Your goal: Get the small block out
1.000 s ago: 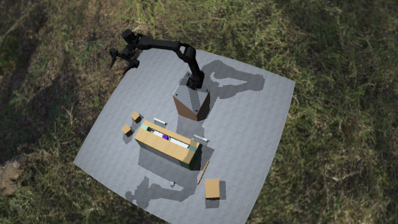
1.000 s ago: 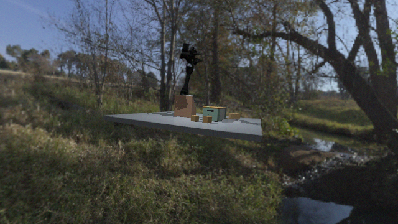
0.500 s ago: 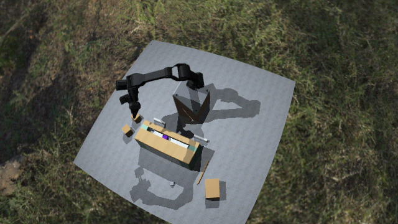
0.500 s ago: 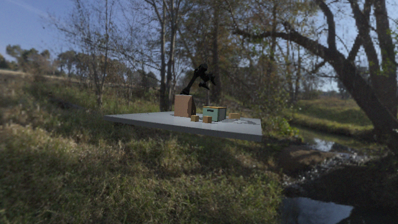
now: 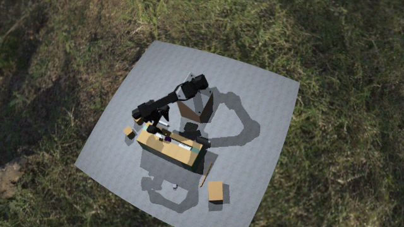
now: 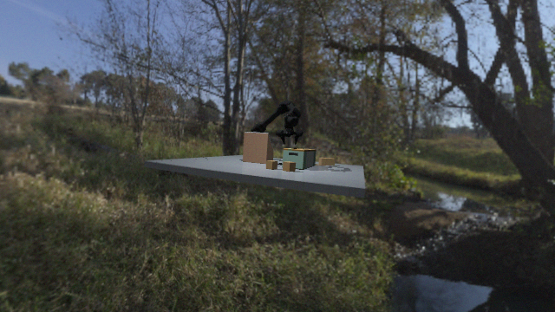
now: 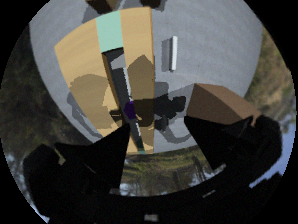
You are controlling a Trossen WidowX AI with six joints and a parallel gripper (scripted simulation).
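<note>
My gripper tip is now 70 mm above the purple block, 50 mm short of it and 20 mm to the right of it. From my gripper tip the other things lie so: tan box (390 mm to the left, 260 mm ahead, 130 mm below); then thin wooden stick (290 mm to the left, 160 mm ahead, 150 mm below).
</note>
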